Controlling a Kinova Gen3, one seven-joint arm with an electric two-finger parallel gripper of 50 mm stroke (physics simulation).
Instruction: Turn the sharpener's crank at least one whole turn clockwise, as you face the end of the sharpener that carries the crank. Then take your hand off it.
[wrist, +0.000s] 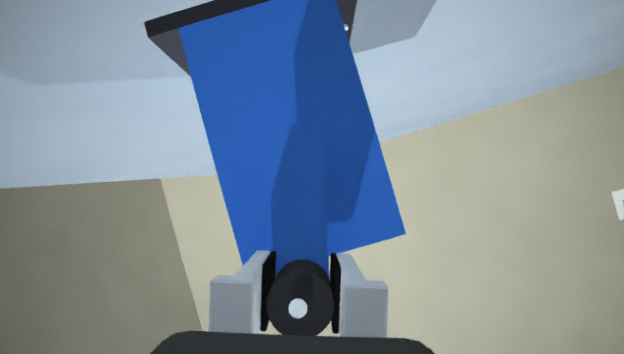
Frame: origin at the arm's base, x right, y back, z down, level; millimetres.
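Where they show: gripper, between the fingertips: (302, 279).
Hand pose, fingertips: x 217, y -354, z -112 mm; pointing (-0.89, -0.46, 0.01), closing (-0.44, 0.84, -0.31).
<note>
Each offset is from my fingertips to the top centre of the thing. "spot": to the spot under its first point. Level surfaces: height alone.
The sharpener's blue end face @(spot: dz +77, dx -17, dy -17 mm) (240, 110) fills the middle of the wrist view, tilted, with its dark base @(spot: dz +123, dx -18, dy -50 mm) (167, 45) at the top. The crank's blue arm (301, 235) runs from the face down to a round black knob @(dz -14, dx +17, dy +8 mm) (280, 310) with a pale centre spot. My gripper (302, 279) is shut on this knob at the bottom middle, with one black finger pad on each side of it. Shadows lie over the face and the arm, so the arm's upper end is hard to make out.
A pale blue surface @(dz +131 mm) (100, 130) lies beyond the base across the top, with grey shadows on it. A beige surface (475, 225) spreads below its edge, with a darker area at the lower left. Part of a white label (619, 204) shows at the right edge.
</note>
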